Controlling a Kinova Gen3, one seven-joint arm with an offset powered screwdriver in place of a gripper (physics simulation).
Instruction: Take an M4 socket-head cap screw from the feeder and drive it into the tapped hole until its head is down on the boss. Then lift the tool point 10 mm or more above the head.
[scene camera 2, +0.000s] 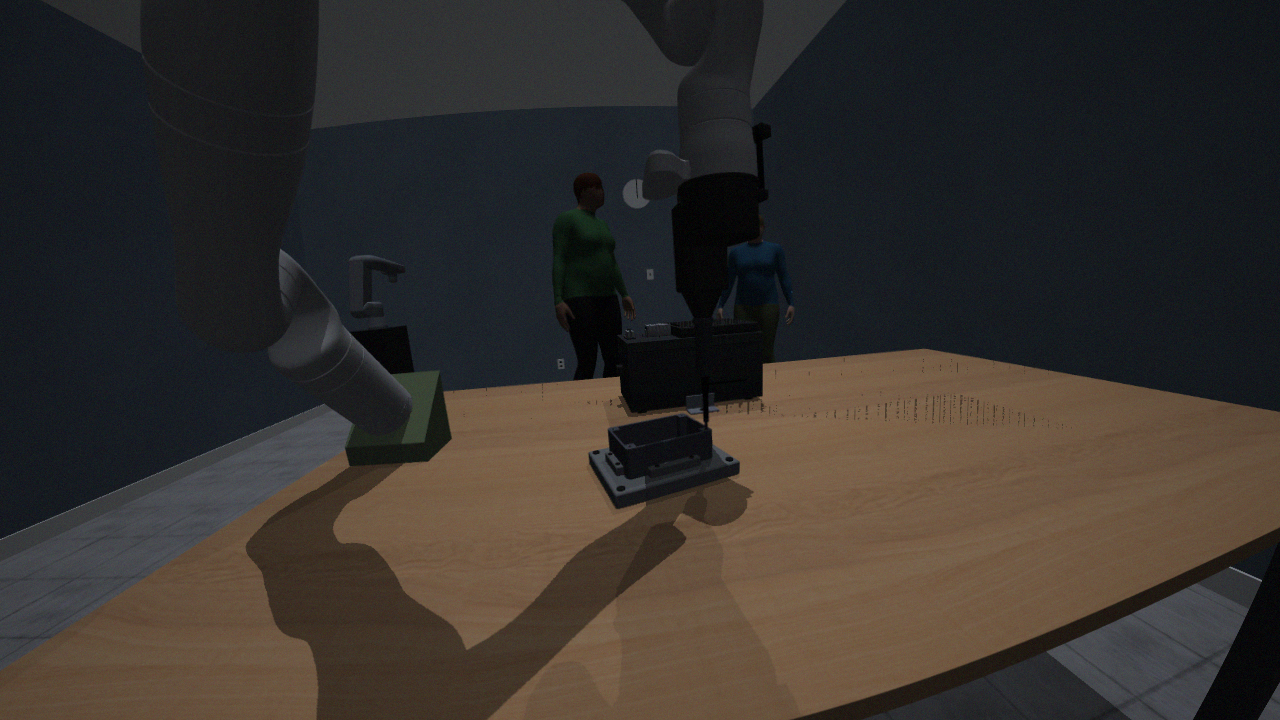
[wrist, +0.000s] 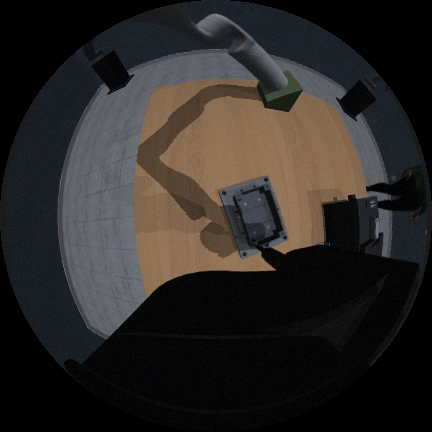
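There's a grey base plate (wrist: 226, 199) here, 0.32 m from the lens, and a black feeder (wrist: 339, 221), which is 0.41 m from the lens. The marked spots on the black feeder and the grey base plate are 0.31 m apart.
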